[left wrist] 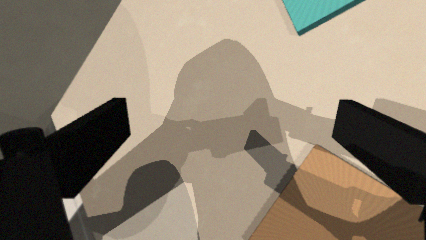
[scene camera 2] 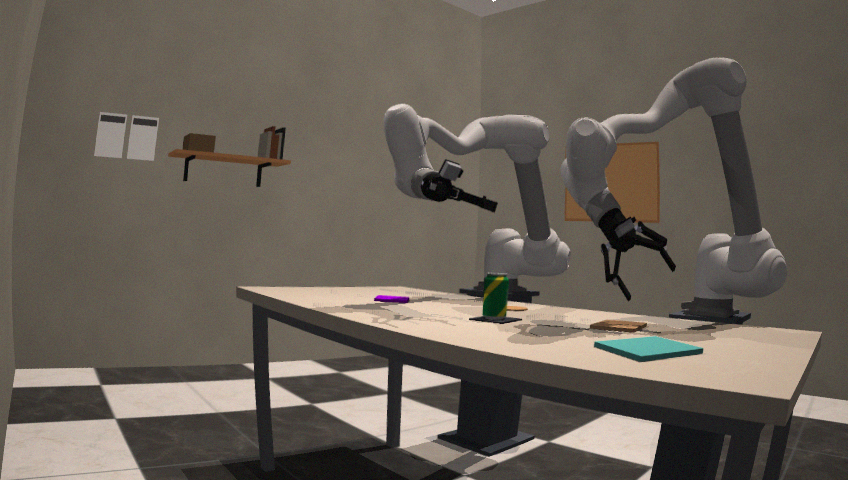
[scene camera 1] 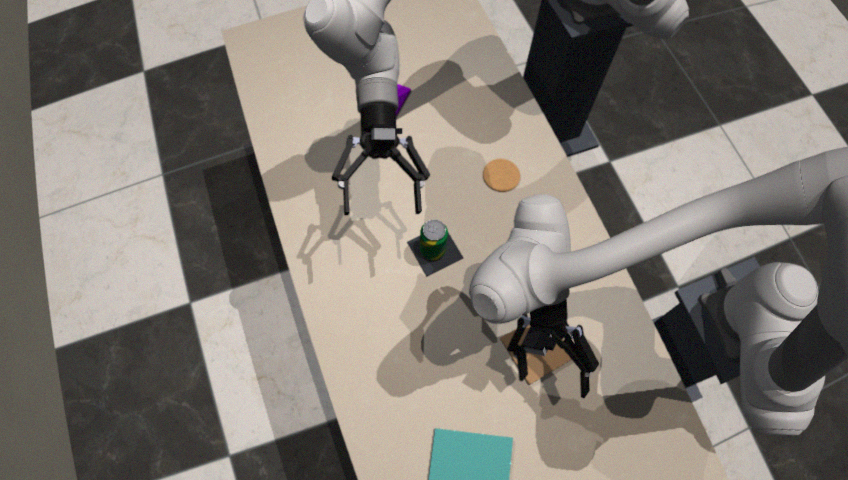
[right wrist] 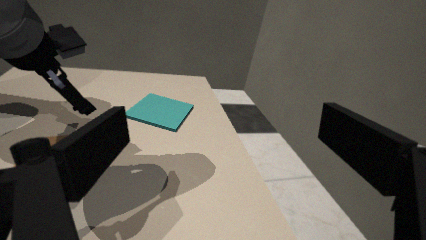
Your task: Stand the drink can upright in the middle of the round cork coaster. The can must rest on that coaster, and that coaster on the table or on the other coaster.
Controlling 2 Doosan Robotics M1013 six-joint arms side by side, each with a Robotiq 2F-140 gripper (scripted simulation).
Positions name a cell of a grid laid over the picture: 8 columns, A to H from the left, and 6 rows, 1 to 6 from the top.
I see my left gripper (scene camera 1: F5), my right gripper (scene camera 1: D3) and a teal square (scene camera 2: G5).
The teal square also shows in the right wrist view (right wrist: C3). My left gripper also shows in the left wrist view (left wrist: E3), in scene camera 2 (scene camera 2: G4) and in the right wrist view (right wrist: B3). My right gripper is seen too in scene camera 2 (scene camera 2: E3) and in the right wrist view (right wrist: E4).
